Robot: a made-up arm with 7 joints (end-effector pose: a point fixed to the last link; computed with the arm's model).
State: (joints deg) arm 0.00 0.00 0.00 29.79 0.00 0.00 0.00
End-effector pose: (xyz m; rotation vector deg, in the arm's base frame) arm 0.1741 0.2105 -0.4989 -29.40 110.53 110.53
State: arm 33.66 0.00 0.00 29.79 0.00 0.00 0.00
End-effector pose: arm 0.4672 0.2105 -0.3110 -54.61 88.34 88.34
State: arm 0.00 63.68 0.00 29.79 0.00 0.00 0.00
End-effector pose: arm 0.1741 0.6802 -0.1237 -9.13 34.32 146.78
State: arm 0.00 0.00 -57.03 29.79 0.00 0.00 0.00
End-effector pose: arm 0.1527 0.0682 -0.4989 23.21 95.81 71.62
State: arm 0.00 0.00 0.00 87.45 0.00 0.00 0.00
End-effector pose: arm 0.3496 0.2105 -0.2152 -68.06 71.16 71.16
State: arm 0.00 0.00 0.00 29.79 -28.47 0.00 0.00
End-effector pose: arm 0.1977 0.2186 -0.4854 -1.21 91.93 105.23
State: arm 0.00 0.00 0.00 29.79 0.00 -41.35 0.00
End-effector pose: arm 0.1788 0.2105 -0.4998 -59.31 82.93 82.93
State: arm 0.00 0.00 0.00 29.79 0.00 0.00 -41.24
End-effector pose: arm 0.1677 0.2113 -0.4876 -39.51 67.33 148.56
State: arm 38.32 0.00 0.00 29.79 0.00 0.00 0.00
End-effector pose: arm 0.4974 0.2105 -0.2726 -57.50 85.07 85.07
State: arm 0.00 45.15 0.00 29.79 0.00 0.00 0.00
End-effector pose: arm 0.1741 0.5918 -0.2844 -15.40 57.88 140.26
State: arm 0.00 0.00 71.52 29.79 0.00 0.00 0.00
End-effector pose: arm 0.0286 0.3098 -0.4989 85.22 -69.87 -102.98
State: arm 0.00 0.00 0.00 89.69 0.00 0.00 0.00
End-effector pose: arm 0.3500 0.2105 -0.2017 -69.14 69.51 69.51
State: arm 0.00 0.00 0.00 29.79 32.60 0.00 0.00
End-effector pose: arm 0.1550 0.1868 -0.5099 65.21 -125.86 -107.69
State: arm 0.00 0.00 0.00 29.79 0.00 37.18 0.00
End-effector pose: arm 0.1713 0.2105 -0.4957 -7.97 -123.46 -123.46
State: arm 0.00 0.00 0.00 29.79 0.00 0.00 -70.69
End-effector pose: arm 0.1637 0.2064 -0.4807 -44.40 28.40 166.94
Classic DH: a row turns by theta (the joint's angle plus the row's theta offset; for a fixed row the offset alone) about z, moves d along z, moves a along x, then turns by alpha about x. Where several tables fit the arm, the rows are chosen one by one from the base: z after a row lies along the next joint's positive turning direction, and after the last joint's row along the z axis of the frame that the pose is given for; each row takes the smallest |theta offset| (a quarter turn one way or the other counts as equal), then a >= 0, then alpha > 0; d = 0 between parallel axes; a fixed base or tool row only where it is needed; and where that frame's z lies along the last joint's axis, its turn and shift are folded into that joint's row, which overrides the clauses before.
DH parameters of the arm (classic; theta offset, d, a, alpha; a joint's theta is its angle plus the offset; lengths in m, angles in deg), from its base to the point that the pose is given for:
base (fixed): 0 0.0794 0.01 90
joint 1: -90 -0.1432 0.0125 -90
joint 2: 90 0.0224 0.0159 -90
joint 3: 90 -0.2646 0.0283 -90
joint 4: 0 -0.0018 -0.0274 90
joint 5: 0 -0.3426 0.0236 90
joint 6: 90 0.0327 0.0043 90
joint 7: 0 0.0059 -0.0076 -90
tool (fixed): -90 0.0169 0 0

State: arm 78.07 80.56 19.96 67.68 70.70 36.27 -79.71
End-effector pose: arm 0.0406 0.5600 0.3490 155.97 -4.13 -47.13
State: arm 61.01 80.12 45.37 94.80 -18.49 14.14 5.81
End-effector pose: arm -0.0895 0.4099 0.3664 -87.90 -74.71 83.15
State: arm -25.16 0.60 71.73 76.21 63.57 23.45 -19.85
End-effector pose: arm -0.0499 0.4404 -0.3172 115.97 -38.35 -69.24
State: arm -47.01 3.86 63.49 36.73 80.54 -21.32 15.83
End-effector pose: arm -0.3254 0.3355 -0.3839 119.97 -0.95 -92.98
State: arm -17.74 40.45 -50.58 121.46 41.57 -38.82 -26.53
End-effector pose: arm 0.1478 0.0727 -0.1948 -82.48 104.53 32.64
